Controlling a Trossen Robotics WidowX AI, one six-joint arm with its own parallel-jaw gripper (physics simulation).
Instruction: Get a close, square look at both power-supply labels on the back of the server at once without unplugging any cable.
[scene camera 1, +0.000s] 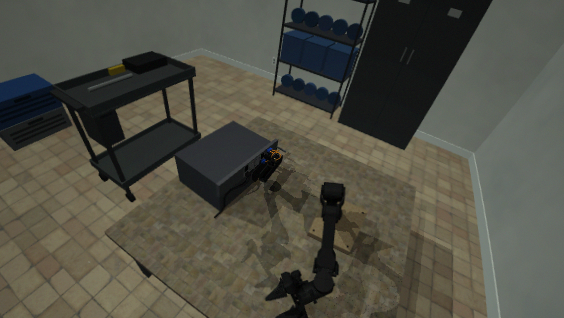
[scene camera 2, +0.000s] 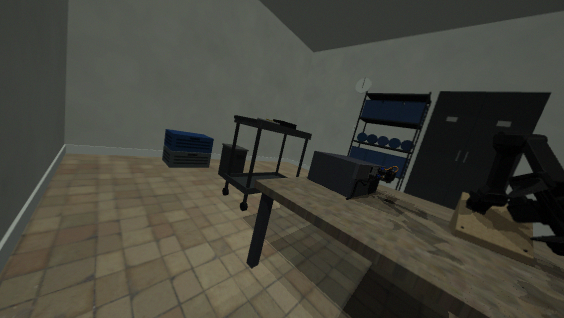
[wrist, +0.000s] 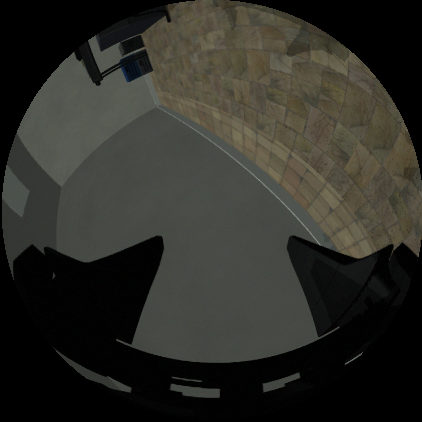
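Where they show: gripper, fingertip midpoint: (scene camera 1: 270, 309) (scene camera 2: 519, 217) (wrist: 227, 243); arm's base at its link origin: (scene camera 2: 476, 205).
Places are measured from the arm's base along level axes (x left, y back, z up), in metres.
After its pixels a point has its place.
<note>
The server is a dark grey box (scene camera 1: 220, 150) @[z 0.052, x 0.067, y -0.644 m] (scene camera 2: 332, 172) @[z -0.045, x 0.251, y -0.627 m] (wrist: 127, 31) on the table, cut by the image rim at the top left of the wrist view. Its back carries blue and orange cables (scene camera 1: 273, 154) (scene camera 2: 389, 174) @[z 0.013, x -0.121, y -0.402 m]. A black cable (scene camera 1: 231, 192) @[z -0.075, x 0.173, y -0.480 m] hangs from the back's near end onto the table. The two power-supply labels cannot be made out in any view. My gripper (scene camera 1: 272, 307) @[z 0.062, x 0.560, y -0.006 m] (wrist: 227, 243) @[z 0.062, x 0.560, y -0.006 m] is wide open and empty, at the bottom of the first scene view, well away from the server, and faces a bare wall. It is partly cut off in the second scene view.
The table (scene camera 1: 185, 260) @[z -0.151, x 0.546, y -0.432 m] (scene camera 2: 320, 212) @[z -0.151, x 0.619, y -0.453 m] bears the server and the arm's wooden base plate (scene camera 1: 345, 240) @[z -0.088, x 0.066, y 0.130 m] (scene camera 2: 492, 235) @[z -0.093, x 0.078, y 0.064 m]. A dark cart (scene camera 1: 192, 102) (scene camera 2: 255, 157) stands behind the server. Beyond are a shelf rack (scene camera 1: 278, 70) and a dark cabinet (scene camera 1: 395, 90) (scene camera 2: 475, 150).
</note>
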